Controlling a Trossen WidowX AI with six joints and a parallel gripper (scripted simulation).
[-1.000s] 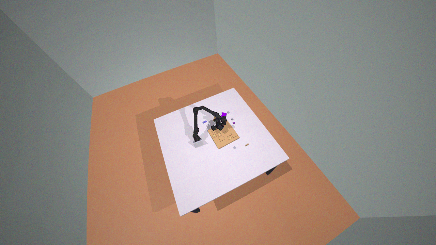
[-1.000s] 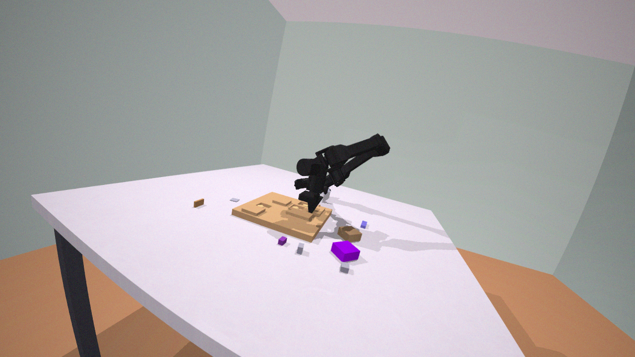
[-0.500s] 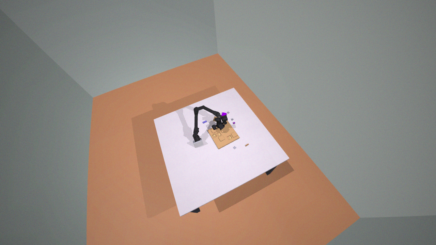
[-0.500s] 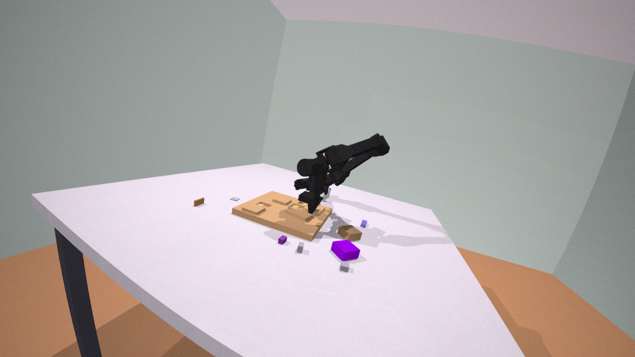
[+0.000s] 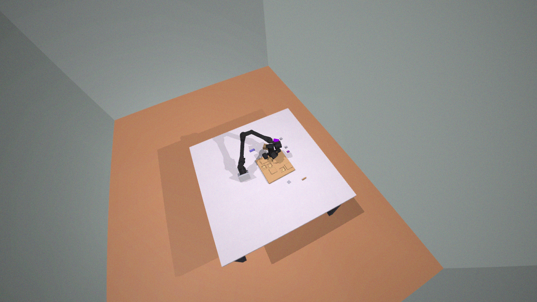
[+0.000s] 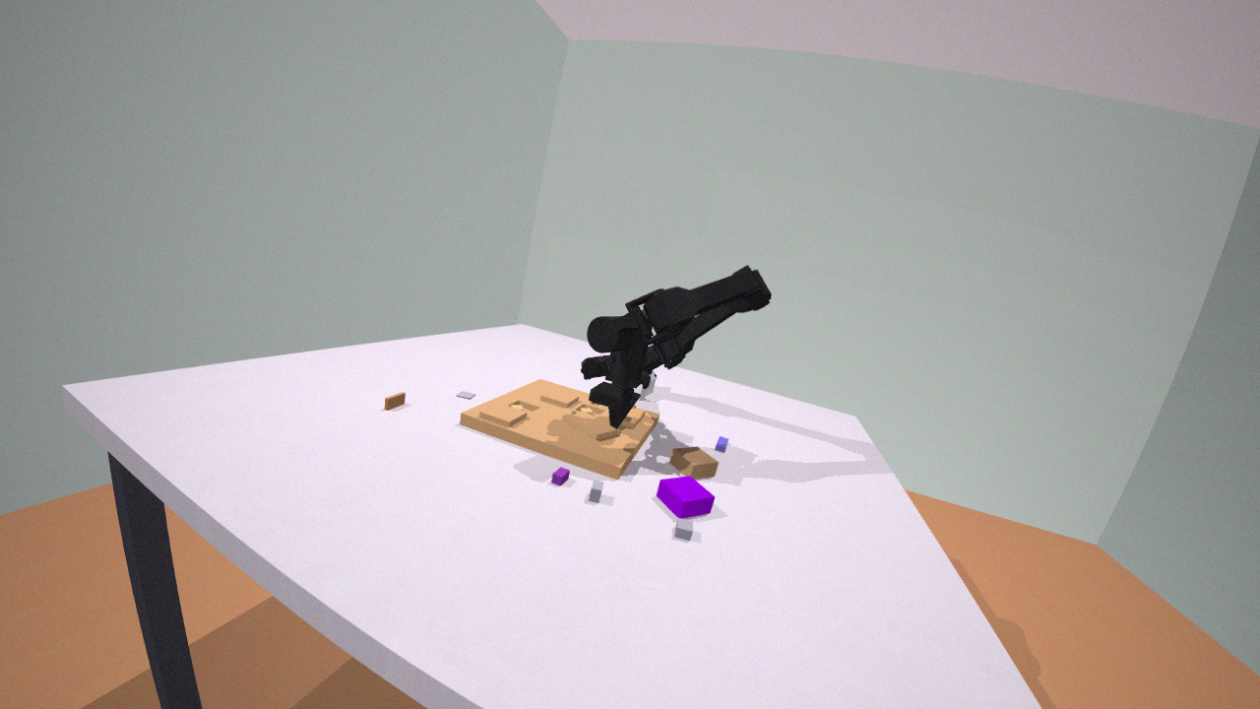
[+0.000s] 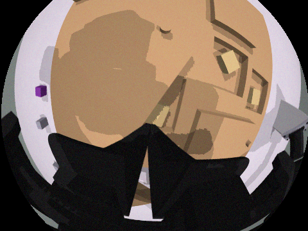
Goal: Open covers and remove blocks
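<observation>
The small purple cube lies 190 mm ahead of my gripper tip, 10 mm to the left of it and 20 mm below it. From my gripper tip the other things lie so: large purple block: 110 mm ahead, 180 mm to the left, 10 mm below; then blue piece: 170 mm behind, 180 mm to the left, 20 mm below; then brown box: 10 mm behind, 160 mm to the left, 10 mm below.
</observation>
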